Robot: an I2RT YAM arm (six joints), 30 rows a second.
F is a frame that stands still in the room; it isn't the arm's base.
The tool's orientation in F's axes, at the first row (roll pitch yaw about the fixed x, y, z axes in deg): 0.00, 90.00, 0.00
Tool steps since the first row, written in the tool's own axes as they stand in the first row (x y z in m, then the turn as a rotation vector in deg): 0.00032, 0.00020, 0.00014, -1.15, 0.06, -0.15; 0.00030, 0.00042, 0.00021, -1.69, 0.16, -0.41; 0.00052, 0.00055, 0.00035, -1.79, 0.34, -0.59; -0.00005, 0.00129, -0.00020, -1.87, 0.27, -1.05; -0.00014, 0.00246, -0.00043, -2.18, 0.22, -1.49; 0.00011, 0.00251, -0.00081, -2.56, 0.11, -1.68; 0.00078, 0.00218, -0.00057, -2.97, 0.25, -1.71; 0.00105, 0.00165, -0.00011, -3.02, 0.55, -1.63; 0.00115, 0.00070, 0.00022, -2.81, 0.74, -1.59
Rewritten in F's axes. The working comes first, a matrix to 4 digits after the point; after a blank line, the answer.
The tool's axes in the first row as the columns of a matrix, in F's axes (used below as rounded here):
0.0000, 0.0000, 1.0000
0.0000, 1.0000, 0.0000
-1.0000, 0.0000, 0.0000

0.00014, 0.00020, -0.00032, -0.15, 0.06, 1.15; 0.00021, 0.00042, -0.00030, -0.41, 0.16, 1.69; 0.00035, 0.00055, -0.00052, -0.59, 0.34, 1.79; -0.00020, 0.00129, 0.00005, -1.05, 0.27, 1.87; -0.00043, 0.00246, 0.00014, -1.49, 0.22, 2.18; -0.00081, 0.00251, -0.00011, -1.68, 0.11, 2.56; -0.00057, 0.00218, -0.00078, -1.71, 0.25, 2.97; -0.00011, 0.00165, -0.00105, -1.63, 0.55, 3.02; 0.00022, 0.00070, -0.00115, -1.59, 0.74, 2.81
